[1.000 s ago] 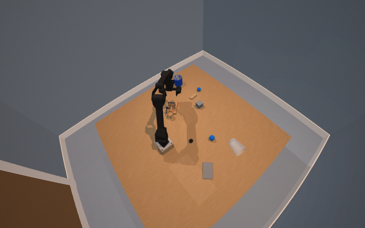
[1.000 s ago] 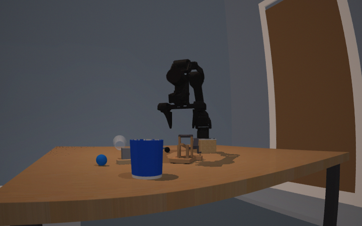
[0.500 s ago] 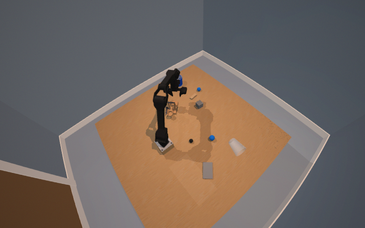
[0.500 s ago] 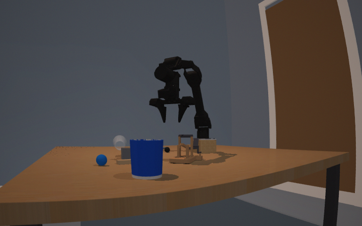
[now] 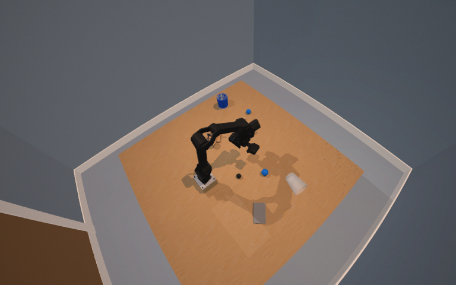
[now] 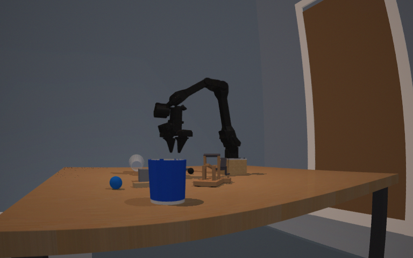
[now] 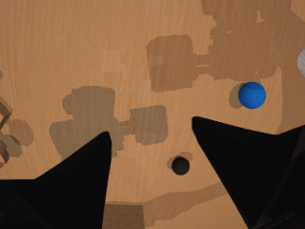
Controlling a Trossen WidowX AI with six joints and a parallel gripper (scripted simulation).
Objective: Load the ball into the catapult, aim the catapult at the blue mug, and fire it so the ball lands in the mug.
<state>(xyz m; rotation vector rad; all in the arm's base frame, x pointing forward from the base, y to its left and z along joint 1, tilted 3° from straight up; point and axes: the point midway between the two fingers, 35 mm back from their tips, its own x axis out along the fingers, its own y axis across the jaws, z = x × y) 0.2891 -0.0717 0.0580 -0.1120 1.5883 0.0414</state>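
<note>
The ball lies 130 mm behind my gripper tip, 90 mm below it and 60 mm to the right of it. From my gripper tip the other things lie so: wooden block: 250 mm ahead, 230 mm to the left, 100 mm below; then wooden catapult: 280 mm to the left, 60 mm below, 20 mm behind; then grey cube: 200 mm ahead, 110 mm to the left, 80 mm below.
</note>
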